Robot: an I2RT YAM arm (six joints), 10 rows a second.
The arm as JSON. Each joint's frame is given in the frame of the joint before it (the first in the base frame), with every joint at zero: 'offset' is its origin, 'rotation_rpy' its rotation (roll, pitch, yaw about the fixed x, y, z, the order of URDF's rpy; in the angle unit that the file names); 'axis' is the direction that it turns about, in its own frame. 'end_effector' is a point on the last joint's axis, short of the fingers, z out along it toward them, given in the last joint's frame.
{
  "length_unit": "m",
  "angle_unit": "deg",
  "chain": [
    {
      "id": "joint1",
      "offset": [
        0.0,
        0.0,
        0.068
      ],
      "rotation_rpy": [
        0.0,
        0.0,
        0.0
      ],
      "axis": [
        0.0,
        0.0,
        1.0
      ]
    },
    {
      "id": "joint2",
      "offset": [
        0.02,
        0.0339,
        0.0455
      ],
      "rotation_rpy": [
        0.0,
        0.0,
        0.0
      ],
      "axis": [
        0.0,
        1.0,
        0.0
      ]
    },
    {
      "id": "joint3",
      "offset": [
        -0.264,
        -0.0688,
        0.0
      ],
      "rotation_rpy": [
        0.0,
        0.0,
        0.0
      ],
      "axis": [
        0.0,
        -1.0,
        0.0
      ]
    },
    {
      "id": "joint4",
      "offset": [
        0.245,
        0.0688,
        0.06
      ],
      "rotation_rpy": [
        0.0,
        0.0,
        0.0
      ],
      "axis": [
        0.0,
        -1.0,
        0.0
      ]
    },
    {
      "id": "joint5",
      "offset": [
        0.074,
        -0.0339,
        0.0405
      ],
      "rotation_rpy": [
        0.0,
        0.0,
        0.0
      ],
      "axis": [
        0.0,
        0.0,
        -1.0
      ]
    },
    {
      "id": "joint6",
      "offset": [
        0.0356,
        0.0,
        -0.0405
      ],
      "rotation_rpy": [
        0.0,
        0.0,
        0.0
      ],
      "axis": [
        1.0,
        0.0,
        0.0
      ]
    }
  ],
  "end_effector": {
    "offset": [
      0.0,
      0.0,
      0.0
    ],
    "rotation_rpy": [
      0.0,
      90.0,
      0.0
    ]
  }
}
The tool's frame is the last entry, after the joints.
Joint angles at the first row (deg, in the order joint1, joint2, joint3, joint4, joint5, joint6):
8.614, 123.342, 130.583, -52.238, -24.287, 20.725
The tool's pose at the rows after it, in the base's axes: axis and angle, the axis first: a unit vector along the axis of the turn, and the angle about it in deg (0 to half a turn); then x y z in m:
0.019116 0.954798 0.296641 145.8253 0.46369 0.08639 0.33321
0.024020 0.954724 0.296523 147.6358 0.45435 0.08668 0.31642
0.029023 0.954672 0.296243 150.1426 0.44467 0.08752 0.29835
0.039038 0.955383 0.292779 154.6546 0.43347 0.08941 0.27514
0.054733 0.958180 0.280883 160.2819 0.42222 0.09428 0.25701
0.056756 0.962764 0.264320 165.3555 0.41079 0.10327 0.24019
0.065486 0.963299 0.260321 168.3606 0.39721 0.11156 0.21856
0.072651 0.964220 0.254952 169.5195 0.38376 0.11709 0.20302
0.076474 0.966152 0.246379 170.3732 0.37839 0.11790 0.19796
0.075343 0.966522 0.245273 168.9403 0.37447 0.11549 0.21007
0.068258 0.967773 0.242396 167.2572 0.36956 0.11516 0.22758
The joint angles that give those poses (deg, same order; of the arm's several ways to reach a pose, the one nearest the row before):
8.747, 121.398, 124.313, -50.107, -24.695, 20.849
8.941, 118.307, 116.092, -46.606, -24.942, 21.322
9.206, 116.038, 109.175, -44.256, -25.367, 21.772
9.643, 114.628, 102.895, -43.658, -25.871, 22.509
10.556, 114.258, 99.477, -46.076, -25.519, 23.832
12.096, 114.257, 96.671, -48.460, -24.730, 24.169
13.632, 113.159, 90.551, -45.742, -24.570, 26.179
14.915, 111.564, 84.866, -42.354, -23.814, 27.997
15.293, 111.115, 83.259, -42.245, -23.027, 28.437
15.155, 109.129, 83.207, -42.943, -22.420, 28.304
15.373, 106.897, 84.110, -44.698, -21.533, 27.777

